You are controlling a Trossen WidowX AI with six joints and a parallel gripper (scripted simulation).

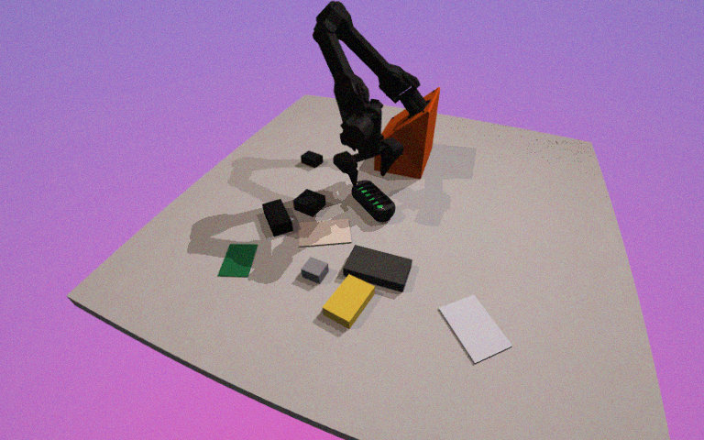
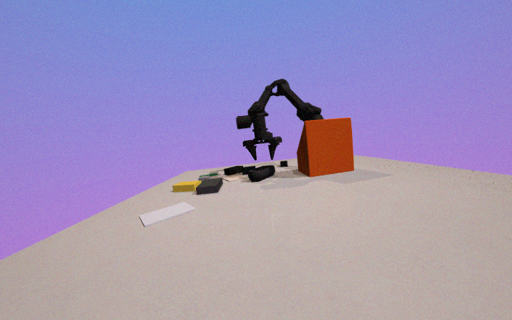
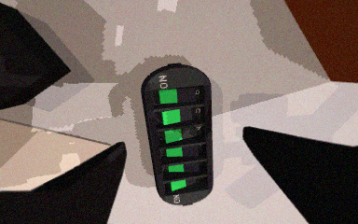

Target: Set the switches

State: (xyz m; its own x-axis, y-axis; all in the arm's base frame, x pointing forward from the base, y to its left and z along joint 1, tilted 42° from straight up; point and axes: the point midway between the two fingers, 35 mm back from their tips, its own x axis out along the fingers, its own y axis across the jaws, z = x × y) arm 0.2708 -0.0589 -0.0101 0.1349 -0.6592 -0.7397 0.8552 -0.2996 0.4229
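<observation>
Now: gripper tip 17 cm short of the beige card, 8 cm above it and 4 cm to the left of it. From my gripper tip the other things lie so: grey cube (30 cm ahead, 7 cm below, 2 cm to the left); yellow block (33 cm ahead, 13 cm to the left, 7 cm below); dark grey box (22 cm ahead, 14 cm to the left, 7 cm below).
</observation>
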